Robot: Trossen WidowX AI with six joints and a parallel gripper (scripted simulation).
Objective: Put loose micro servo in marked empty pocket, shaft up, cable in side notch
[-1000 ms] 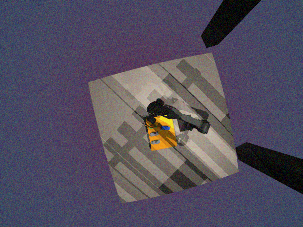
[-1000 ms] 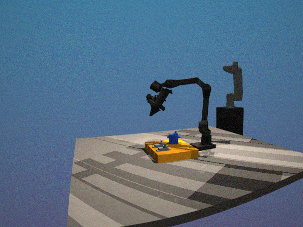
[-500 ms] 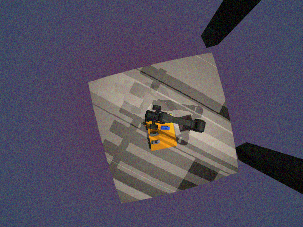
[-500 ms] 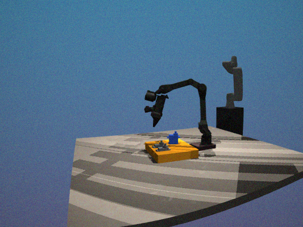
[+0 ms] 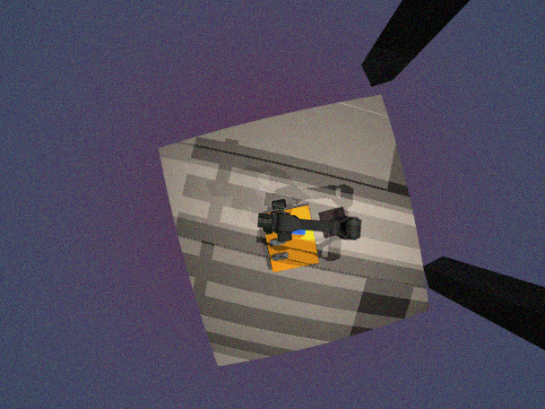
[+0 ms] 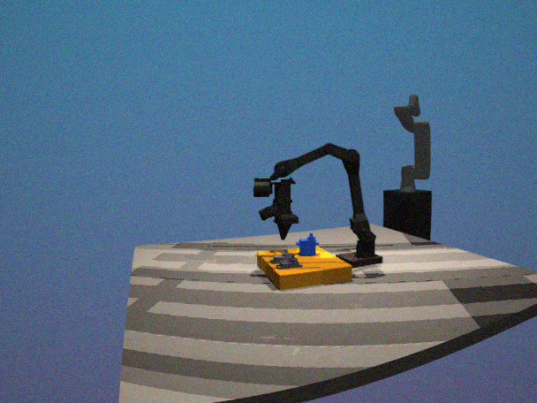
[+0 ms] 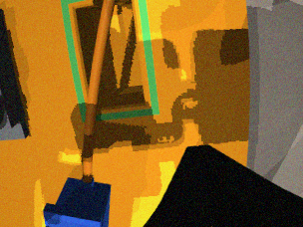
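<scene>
Now: the orange deck 50 mm behind my gripper tip, 120 mm to the left of it and 70 mm below it.
</scene>
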